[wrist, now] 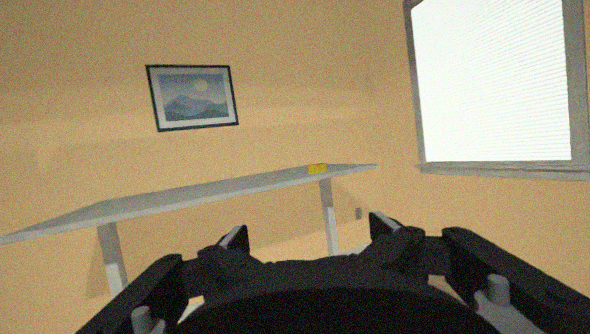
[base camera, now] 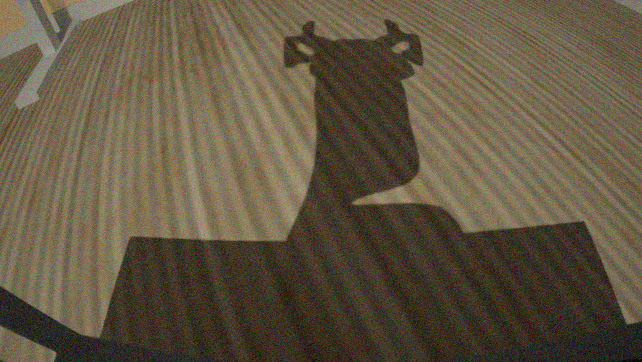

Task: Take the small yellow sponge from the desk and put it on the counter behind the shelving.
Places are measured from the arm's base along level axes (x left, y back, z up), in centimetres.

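Where they show: gripper, fingertip midpoint: [wrist: 308, 232].
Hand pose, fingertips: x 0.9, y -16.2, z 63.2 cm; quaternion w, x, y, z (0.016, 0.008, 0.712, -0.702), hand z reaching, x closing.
Each offset is from my fingertips to the top centre of the thing. "pt": to the spot under its first point. Level surfaces: height alone.
The small yellow sponge {dy -109.4, dx -7.0, dz -3.4 cm} [wrist: 317, 168] sits on the grey desk {dz -7.9 cm} [wrist: 200, 192] in the wrist view, near the desk's right end at its front edge. My gripper [wrist: 308, 232] is open, its two fingers wide apart with no object between them. The sponge appears beyond and above the fingertips in the wrist view, well apart from them. Part of a grey leg of the desk [base camera: 37, 75] shows at the upper left of the base camera view. The counter and the shelving do not show in either view.
A framed picture [wrist: 193, 97] hangs on the orange wall [wrist: 310, 65] behind the desk. A bright window {pt dy -121.5, dx -115.5, dz +27.1 cm} [wrist: 492, 85] with blinds is at the right. In the base camera view, the robot's dark shadow [base camera: 365, 125] lies on the wooden floor {dz -102.9 cm} [base camera: 225, 150].
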